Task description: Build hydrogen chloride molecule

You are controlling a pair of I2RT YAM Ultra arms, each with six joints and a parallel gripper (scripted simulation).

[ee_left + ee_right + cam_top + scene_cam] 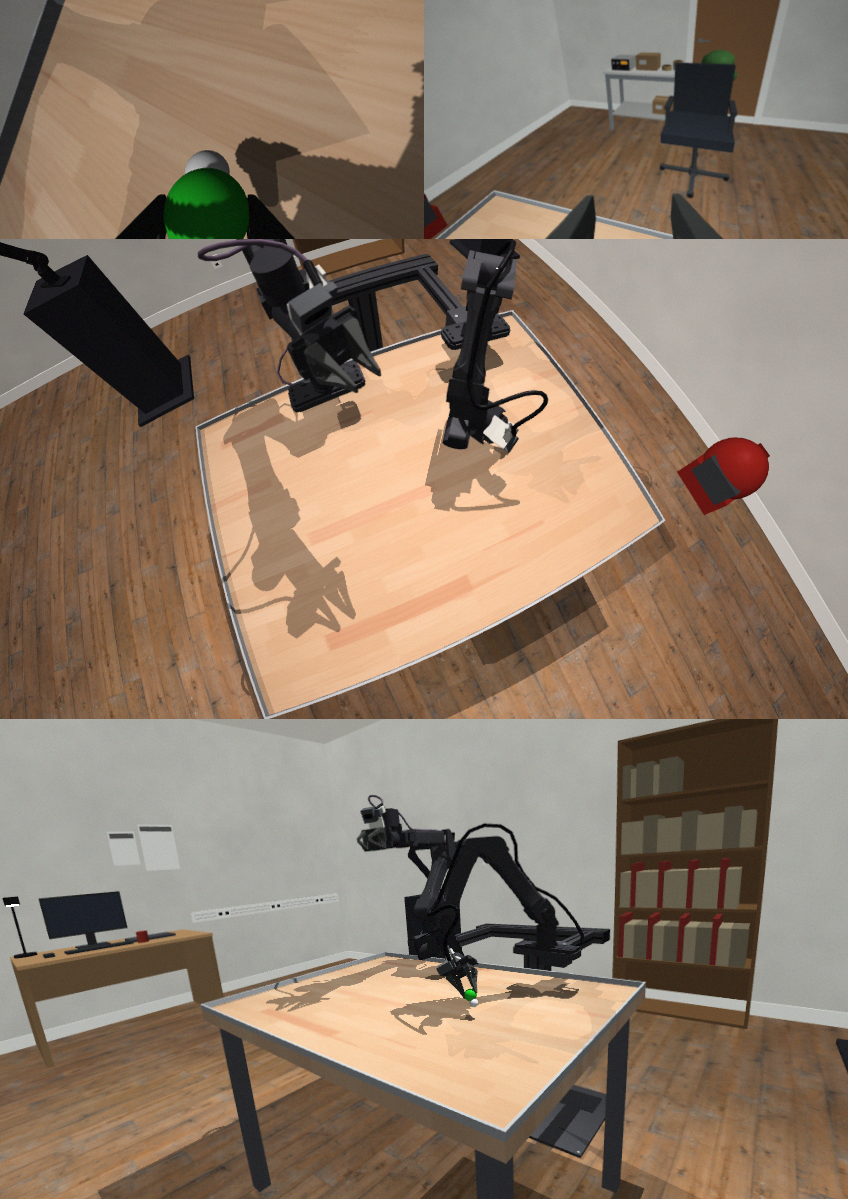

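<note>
The grey peg is 10 mm ahead of my left hand, 10 mm to the left of it and 20 mm below it. Also, from my left hand: green ball (right at my left hand); then white ball (10 mm ahead, 20 mm to the left, 30 mm below).
</note>
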